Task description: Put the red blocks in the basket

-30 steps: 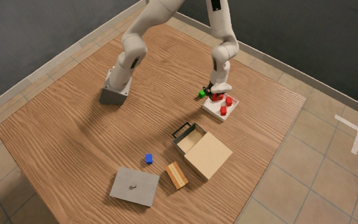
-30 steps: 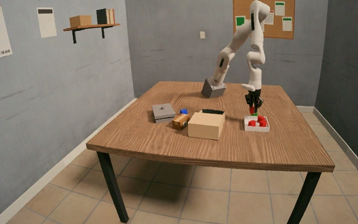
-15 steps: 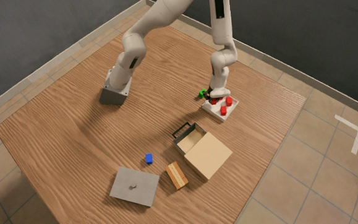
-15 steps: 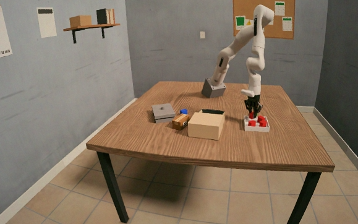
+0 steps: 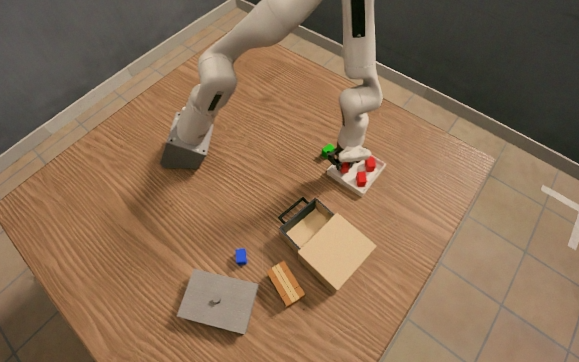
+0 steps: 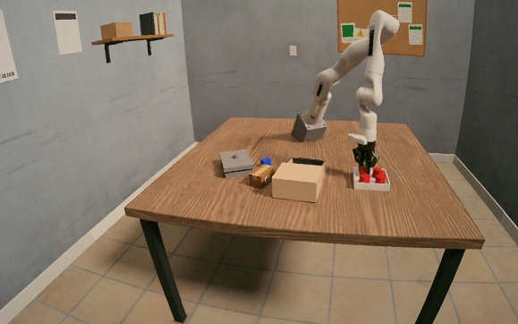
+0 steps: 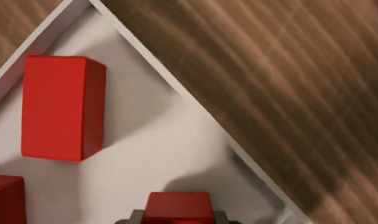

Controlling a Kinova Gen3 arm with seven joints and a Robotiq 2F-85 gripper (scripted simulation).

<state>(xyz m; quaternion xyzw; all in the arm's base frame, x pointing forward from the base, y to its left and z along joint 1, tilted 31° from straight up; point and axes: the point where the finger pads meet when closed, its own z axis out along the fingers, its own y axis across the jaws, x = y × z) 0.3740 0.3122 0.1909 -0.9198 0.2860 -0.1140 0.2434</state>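
My gripper is now 30 mm to the right of the white basket, 30 mm short of it and 20 mm above it. Also, from my hand: green block 90 mm behind, 20 mm below; light wooden cabinet 230 mm to the right, 160 mm ahead; brown cardboard box 380 mm to the right, 200 mm ahead.
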